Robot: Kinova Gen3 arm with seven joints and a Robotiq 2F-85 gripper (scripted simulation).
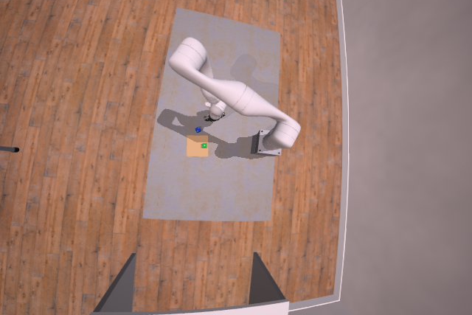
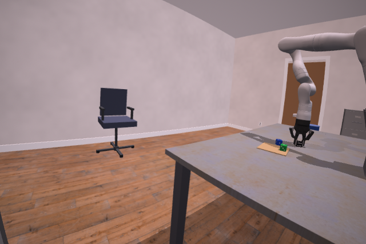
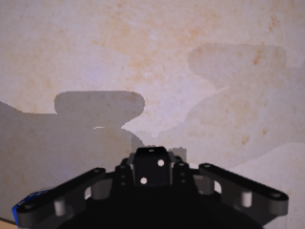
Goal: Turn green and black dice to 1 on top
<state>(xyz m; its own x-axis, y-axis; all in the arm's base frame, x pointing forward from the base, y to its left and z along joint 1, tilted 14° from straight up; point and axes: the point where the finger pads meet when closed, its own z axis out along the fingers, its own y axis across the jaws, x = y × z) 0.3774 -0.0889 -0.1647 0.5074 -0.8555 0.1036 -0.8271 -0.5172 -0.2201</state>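
The blue die is 80 mm ahead of my hand and 100 mm to the left of it. Also, from my hand: black die (right at my hand); then tan mat (50 mm ahead, 200 mm to the left, 20 mm below); then green die (10 mm ahead, 190 mm to the left).
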